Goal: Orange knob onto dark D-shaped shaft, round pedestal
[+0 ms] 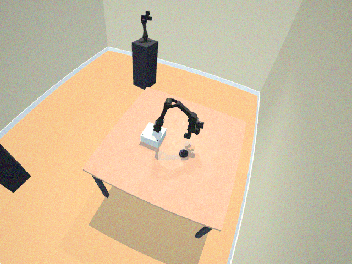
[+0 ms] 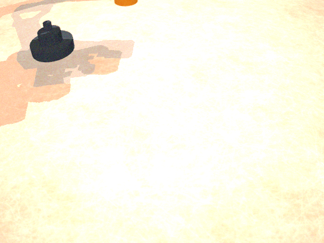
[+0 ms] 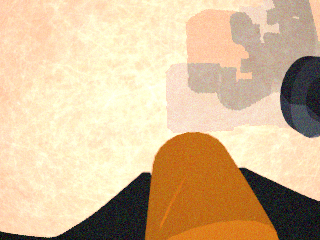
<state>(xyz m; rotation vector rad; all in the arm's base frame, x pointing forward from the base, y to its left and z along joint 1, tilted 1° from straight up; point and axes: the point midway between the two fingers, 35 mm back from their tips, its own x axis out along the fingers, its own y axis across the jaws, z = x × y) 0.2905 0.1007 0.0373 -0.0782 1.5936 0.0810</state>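
Right now the round pedestal is 40 mm ahead of my gripper tip, 140 mm to the right of it and 70 mm below it. From my gripper tip the other things lie so: orange knob (20 mm above).
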